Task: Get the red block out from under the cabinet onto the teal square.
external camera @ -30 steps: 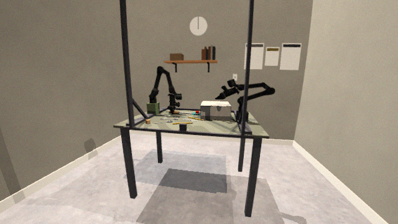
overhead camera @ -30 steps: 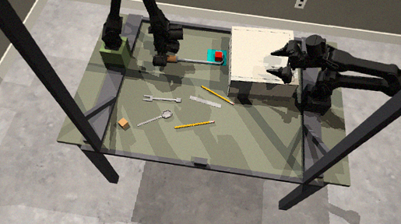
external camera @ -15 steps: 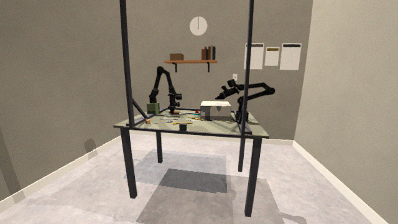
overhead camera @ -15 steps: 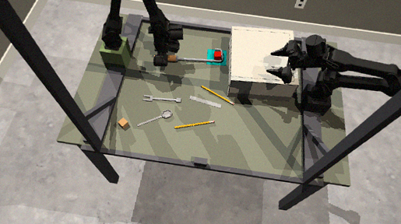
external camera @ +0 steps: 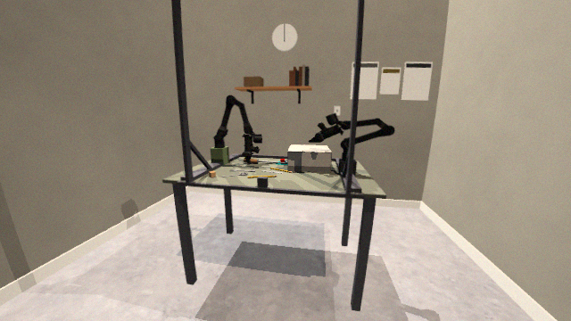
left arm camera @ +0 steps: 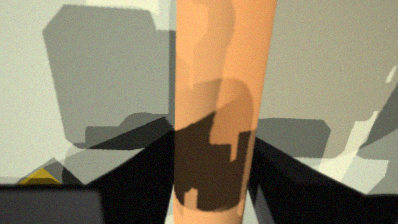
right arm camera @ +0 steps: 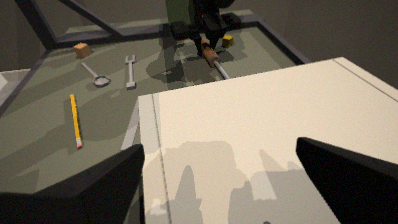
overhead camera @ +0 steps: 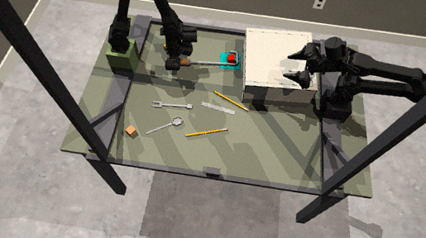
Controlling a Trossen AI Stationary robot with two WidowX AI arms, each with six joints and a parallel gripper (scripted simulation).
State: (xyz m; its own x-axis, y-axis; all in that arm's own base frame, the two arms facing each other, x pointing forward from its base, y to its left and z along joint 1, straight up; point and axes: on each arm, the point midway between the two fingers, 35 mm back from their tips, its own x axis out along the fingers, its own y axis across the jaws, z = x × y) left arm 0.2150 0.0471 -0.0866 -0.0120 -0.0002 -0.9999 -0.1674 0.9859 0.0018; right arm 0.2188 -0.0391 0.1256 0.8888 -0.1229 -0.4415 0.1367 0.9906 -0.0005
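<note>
Now: left hand 8 cm short of the yellow cube, 6 cm to the right of it and 3 cm above it. From my left hand the other things lie so: fork (22 cm behind, 6 cm to the right, 3 cm below); teal square (24 cm to the right, 9 cm ahead, 4 cm below); red block (25 cm to the right, 9 cm ahead, 2 cm below).
</note>
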